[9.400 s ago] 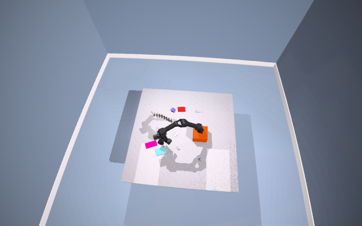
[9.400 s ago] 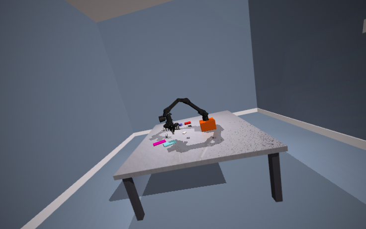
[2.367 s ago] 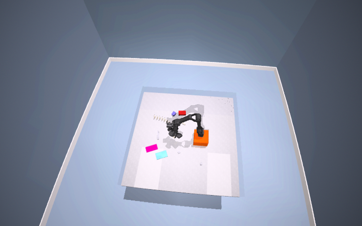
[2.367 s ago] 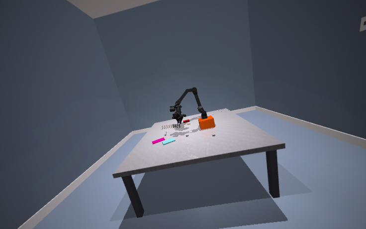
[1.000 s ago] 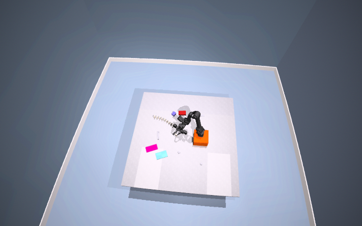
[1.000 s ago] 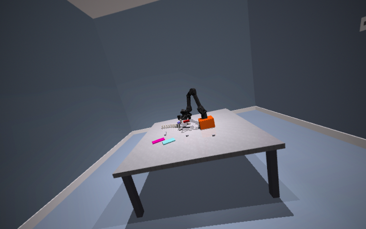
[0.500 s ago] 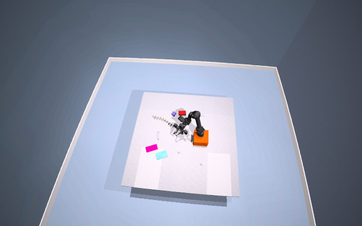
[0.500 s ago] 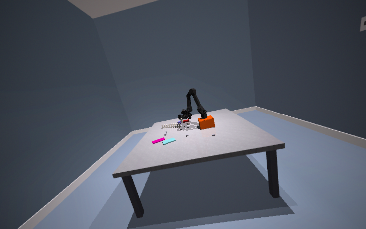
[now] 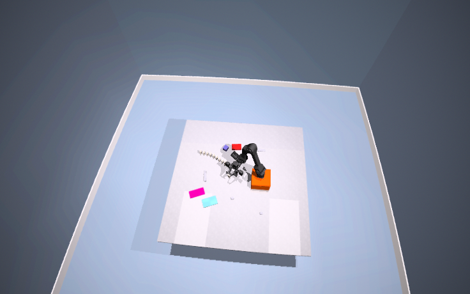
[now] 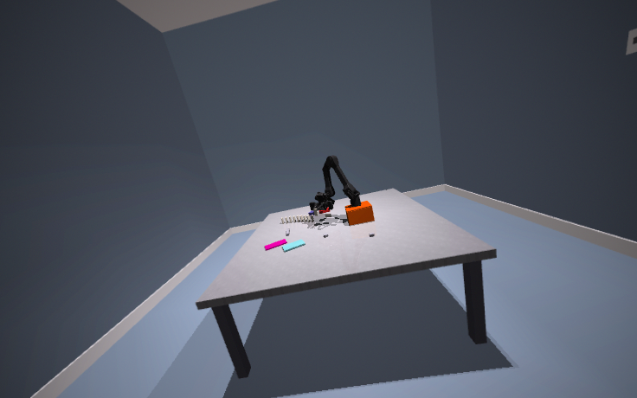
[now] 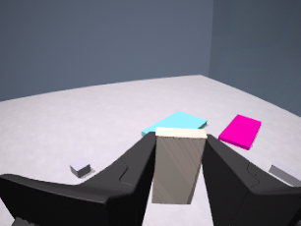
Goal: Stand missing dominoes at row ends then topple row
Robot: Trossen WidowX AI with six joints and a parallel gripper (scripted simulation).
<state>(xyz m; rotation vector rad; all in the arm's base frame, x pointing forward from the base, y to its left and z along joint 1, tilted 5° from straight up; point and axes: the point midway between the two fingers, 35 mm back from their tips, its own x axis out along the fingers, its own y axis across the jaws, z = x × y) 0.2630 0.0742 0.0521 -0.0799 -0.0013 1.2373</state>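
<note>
The red block is 40 mm ahead of my gripper tip, 380 mm to the right of it and 130 mm below it. Round my gripper tip: purple block 140 mm ahead, 330 mm to the right, 130 mm below; magenta tile 250 mm ahead, 200 mm to the left, 140 mm below; cyan block 110 mm ahead, 240 mm to the left, 140 mm below.
</note>
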